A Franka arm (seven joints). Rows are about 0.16 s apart.
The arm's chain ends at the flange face. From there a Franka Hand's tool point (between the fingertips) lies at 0.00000 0.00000 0.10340 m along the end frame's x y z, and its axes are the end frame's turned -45 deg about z.
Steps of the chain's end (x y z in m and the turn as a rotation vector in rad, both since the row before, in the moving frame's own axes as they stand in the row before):
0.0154, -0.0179, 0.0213, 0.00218, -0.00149, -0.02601
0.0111, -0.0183, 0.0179, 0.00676, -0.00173, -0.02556
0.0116, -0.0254, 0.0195, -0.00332, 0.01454, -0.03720
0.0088, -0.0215, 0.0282, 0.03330, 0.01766, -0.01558
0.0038, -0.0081, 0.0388, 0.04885, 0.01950, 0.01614
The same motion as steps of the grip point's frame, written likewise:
0.0236, -0.0020, 0.0213, 0.00260, 0.00049, -0.02601
0.0211, -0.0057, 0.0179, 0.00600, 0.00356, -0.02556
0.0270, -0.0085, 0.0195, -0.01263, 0.00793, -0.03720
0.0251, -0.0102, 0.0281, 0.01106, 0.03603, -0.01558
0.0134, -0.0051, 0.0387, 0.02075, 0.04833, 0.01614

